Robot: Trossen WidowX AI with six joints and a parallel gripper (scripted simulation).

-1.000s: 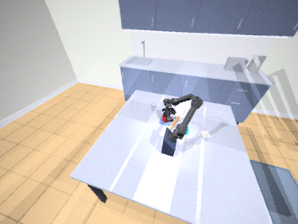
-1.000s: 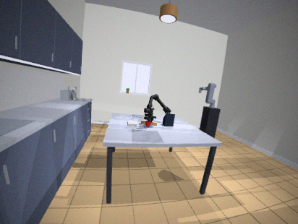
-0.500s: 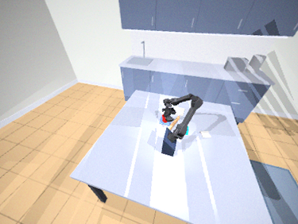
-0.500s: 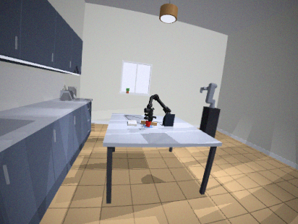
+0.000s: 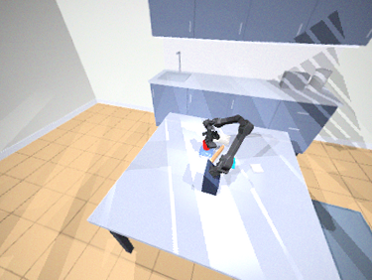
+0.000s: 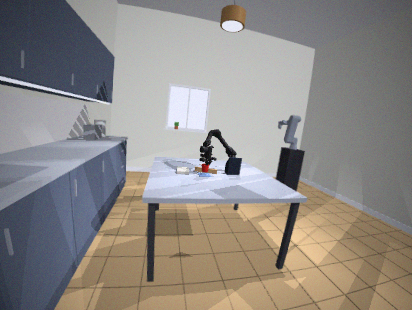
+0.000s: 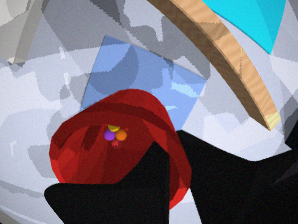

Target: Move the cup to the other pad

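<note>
Now: gripper tip 3 cm past the cyan pad, 18 cm to the left of it and 8 cm above it. Also, from my gripper tip: pale flat block (24 cm ahead, 6 cm to the right, 6 cm below); cup (2 cm ahead, 2 cm to the left); wooden block (8 cm to the right, 6 cm below).
</note>
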